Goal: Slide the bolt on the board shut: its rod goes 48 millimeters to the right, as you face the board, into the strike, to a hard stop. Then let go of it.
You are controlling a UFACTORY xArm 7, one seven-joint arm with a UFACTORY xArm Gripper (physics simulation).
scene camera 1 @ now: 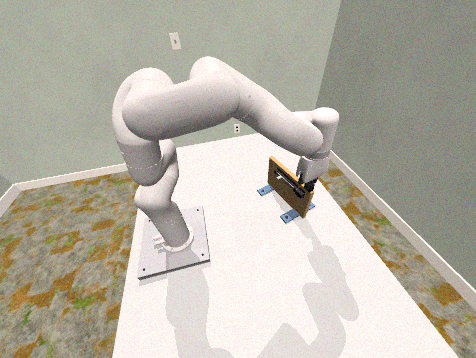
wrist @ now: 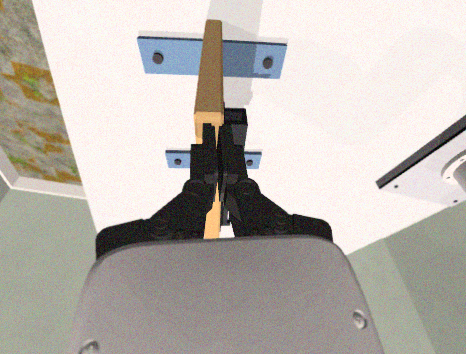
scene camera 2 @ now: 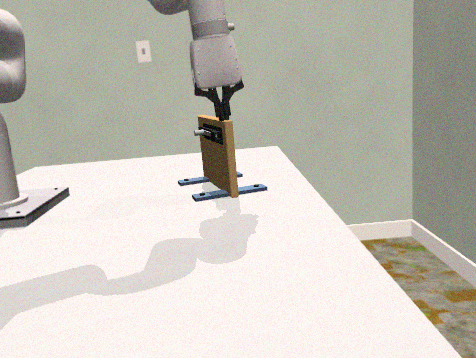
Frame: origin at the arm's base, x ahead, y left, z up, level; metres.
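Seen in the pictures: gripper, fingertip midpoint: [scene camera 1: 308, 189] [wrist: 215, 140] [scene camera 2: 224, 120]; arm's base, origin of the base link: [scene camera 1: 178, 237].
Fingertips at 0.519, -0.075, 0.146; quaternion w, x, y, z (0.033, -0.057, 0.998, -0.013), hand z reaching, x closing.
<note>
Pixels of each thing's top centre, then the offset from my fingertips to it, as dx, dy, dz. "spot": a spot on its surface instead. Level surfaces: height alone.
- wooden board, middle of its top: [wrist: 211, 219] [scene camera 2: 212, 117] [scene camera 1: 289, 172] -0.016, +0.109, +0.000
- bolt's light grey knob, middle of its top: [scene camera 2: 198, 130] [scene camera 1: 279, 176] -0.052, +0.126, -0.028
- black strike, surface spot: [wrist: 236, 117] spot: -0.019, +0.008, -0.040
- white table, its level: dz -0.171
The wooden board [scene camera 1: 288, 194] [scene camera 2: 216, 162] [wrist: 211, 75] stands upright. The black bolt housing is on its face, near the top. The bolt's light grey knob [scene camera 1: 280, 177] [scene camera 2: 200, 132] sticks out toward the left end of the housing, as one faces the board. The black strike [wrist: 236, 117] is at the right end. My gripper [scene camera 1: 308, 187] [scene camera 2: 223, 118] [wrist: 215, 140] is shut and empty. Its fingertips are at the board's top edge, near the strike end and away from the knob. In the wrist view the fingers hide much of the bolt; I cannot tell whether they touch the board.
Two blue feet [scene camera 1: 289, 216] [scene camera 2: 205, 195] [wrist: 175, 59] carry the board on the white table [scene camera 1: 240, 280] [scene camera 2: 300, 300]. The arm's grey base plate [scene camera 1: 199, 250] [scene camera 2: 50, 200] is on the side that the bolt faces. The table's edge runs behind the board.
</note>
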